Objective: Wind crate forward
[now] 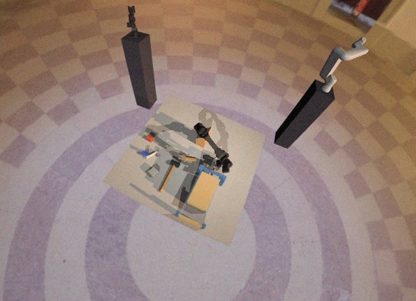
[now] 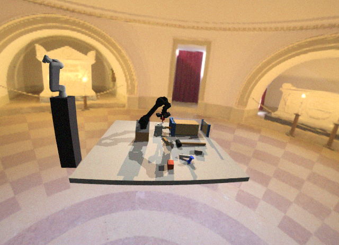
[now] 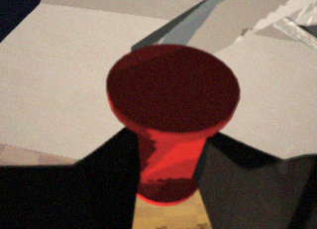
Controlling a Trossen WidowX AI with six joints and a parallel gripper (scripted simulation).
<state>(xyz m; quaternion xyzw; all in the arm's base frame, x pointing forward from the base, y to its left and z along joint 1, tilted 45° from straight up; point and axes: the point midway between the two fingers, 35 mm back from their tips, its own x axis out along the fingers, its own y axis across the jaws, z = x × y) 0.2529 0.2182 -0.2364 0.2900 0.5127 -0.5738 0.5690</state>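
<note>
Now: the red knob 2 cm to the right of my gripper tip and 1 cm ahead of it. Round my gripper tip: winch: 11 cm to the right, 10 cm below, 7 cm behind; then red-knobbed handle: 5 cm to the right, 3 cm below, 2 cm behind; then frame: 11 cm to the right, 11 cm ahead, 3 cm below.
</note>
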